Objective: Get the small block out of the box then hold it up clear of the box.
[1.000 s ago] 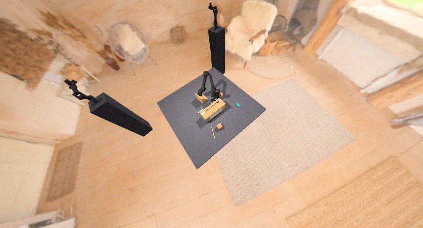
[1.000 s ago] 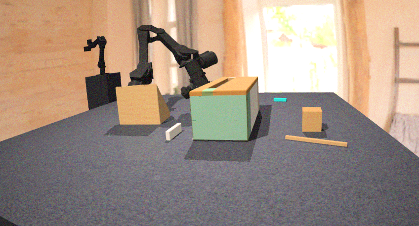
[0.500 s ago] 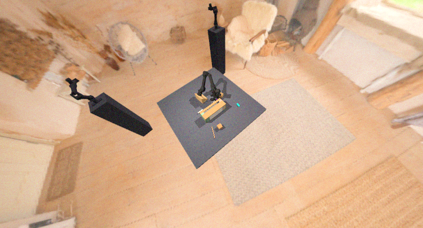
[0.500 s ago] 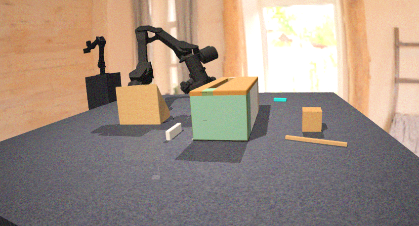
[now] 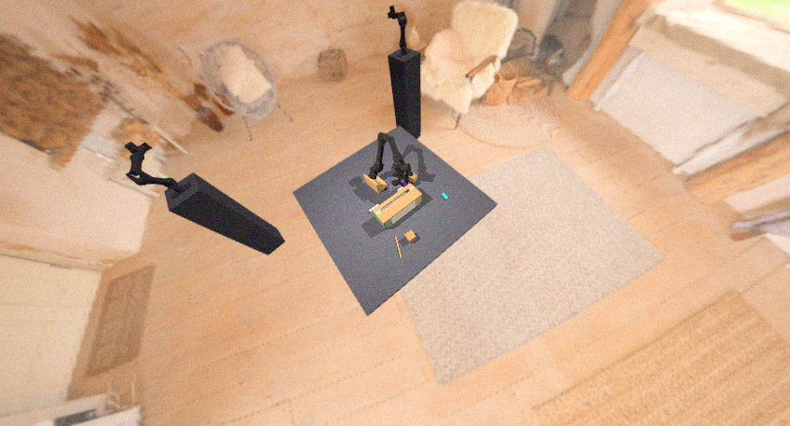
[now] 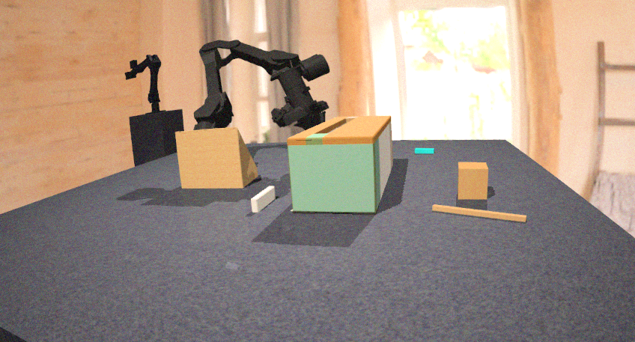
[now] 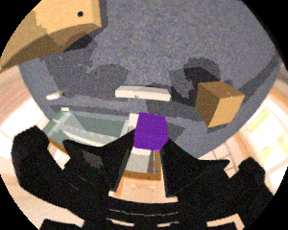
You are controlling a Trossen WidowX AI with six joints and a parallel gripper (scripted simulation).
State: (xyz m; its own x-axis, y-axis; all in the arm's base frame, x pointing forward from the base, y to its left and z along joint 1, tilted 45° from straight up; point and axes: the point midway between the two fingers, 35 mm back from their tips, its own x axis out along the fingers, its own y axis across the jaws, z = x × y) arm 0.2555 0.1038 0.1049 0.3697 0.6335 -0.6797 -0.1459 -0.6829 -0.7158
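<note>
Right now my gripper tip is 1 cm past the purple block and 1 cm below it. Also, from my gripper tip: teal piece (28 cm ahead, 19 cm to the left, 6 cm below); then thin wooden stick (32 cm ahead, 39 cm to the right, 7 cm below).
</note>
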